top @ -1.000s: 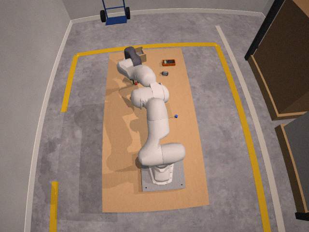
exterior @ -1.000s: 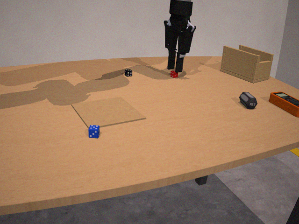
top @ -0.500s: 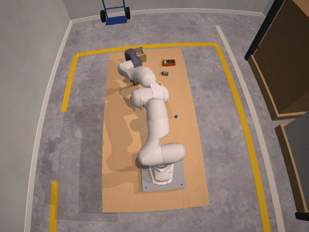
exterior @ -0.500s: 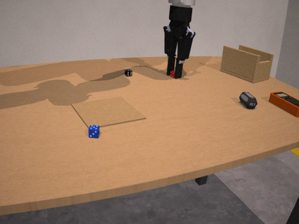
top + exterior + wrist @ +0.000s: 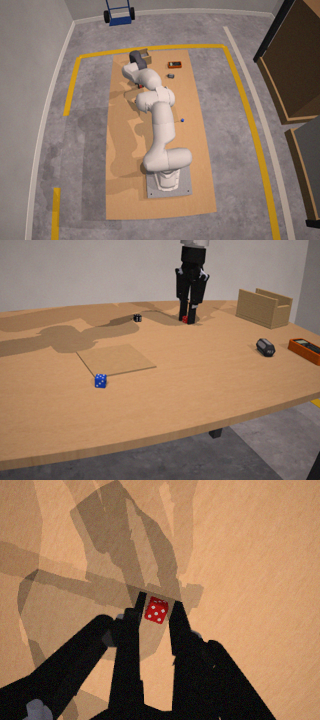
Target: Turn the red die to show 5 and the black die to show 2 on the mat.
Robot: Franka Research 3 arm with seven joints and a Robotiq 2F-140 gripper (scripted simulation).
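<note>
Right now my hand is 2 cm above the red die. Round my hand: dark grey device 10 cm ahead, 27 cm to the right, 2 cm below; black die 16 cm behind, 4 cm to the left, 2 cm below; wooden box 33 cm ahead, 1 cm to the right, 2 cm above.
</note>
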